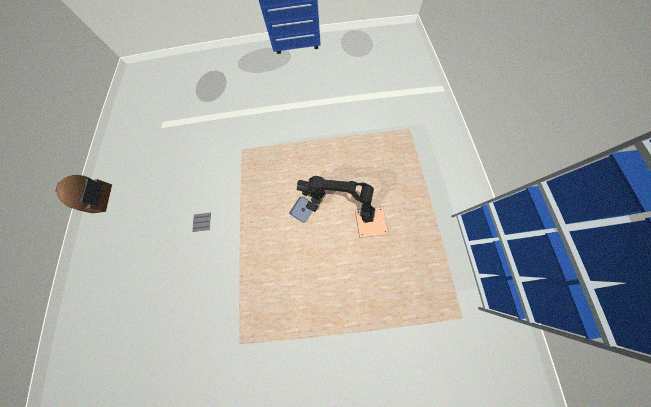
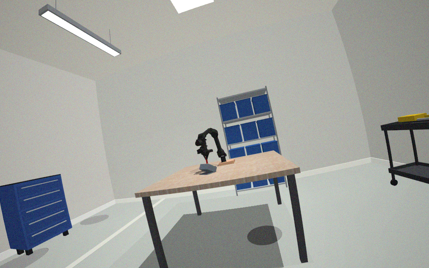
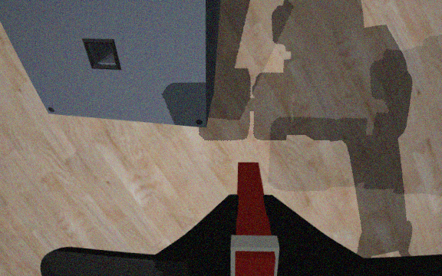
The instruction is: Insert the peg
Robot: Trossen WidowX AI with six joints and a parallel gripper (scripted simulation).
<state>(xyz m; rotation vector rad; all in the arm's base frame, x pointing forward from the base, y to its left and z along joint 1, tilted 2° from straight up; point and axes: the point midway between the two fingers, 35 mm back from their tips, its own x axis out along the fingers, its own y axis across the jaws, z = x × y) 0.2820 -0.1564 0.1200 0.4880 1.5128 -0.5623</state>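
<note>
Right now my gripper tip is 12 cm short of the sloped panel, 2 cm to the right of it and 7 cm above it. Round my gripper tip: red square peg 2 cm above.
</note>
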